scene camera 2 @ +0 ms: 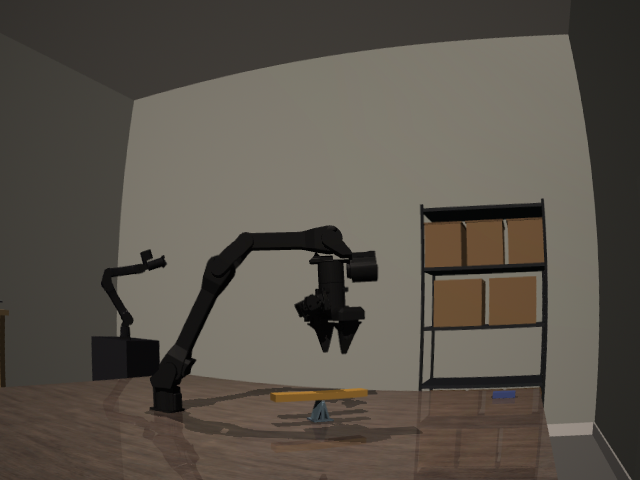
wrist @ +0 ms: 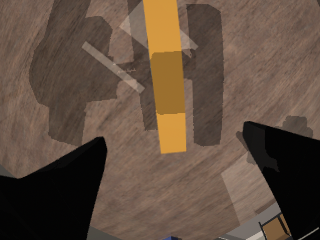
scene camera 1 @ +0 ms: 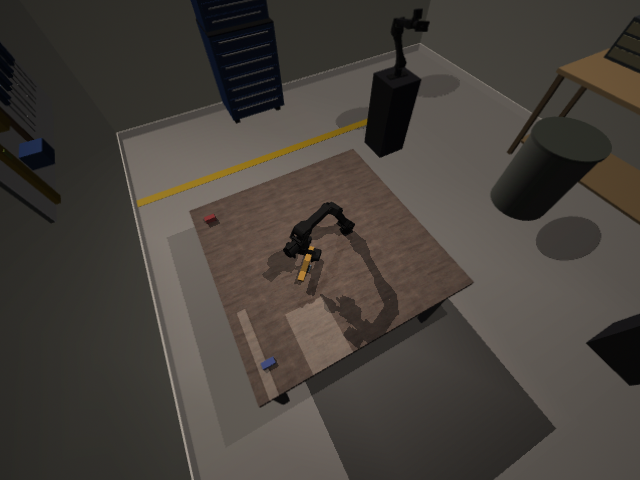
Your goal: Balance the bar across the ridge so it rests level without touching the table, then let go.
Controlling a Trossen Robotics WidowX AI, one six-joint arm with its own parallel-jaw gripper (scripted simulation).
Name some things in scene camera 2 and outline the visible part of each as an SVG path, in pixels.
My gripper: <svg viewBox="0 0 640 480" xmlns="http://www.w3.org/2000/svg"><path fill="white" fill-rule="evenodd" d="M318 284L319 289L315 289L315 295L305 297L305 299L295 303L294 306L299 317L303 317L304 322L310 322L307 325L316 331L324 353L329 351L335 326L339 334L341 354L345 354L349 349L359 324L362 323L362 321L358 320L365 319L364 310L361 307L346 306L345 293L349 292L349 290L345 288L345 283Z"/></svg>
An orange bar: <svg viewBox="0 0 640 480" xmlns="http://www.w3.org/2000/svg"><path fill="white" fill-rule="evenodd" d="M368 390L355 388L292 393L276 392L270 393L270 400L274 402L357 398L368 396Z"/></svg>
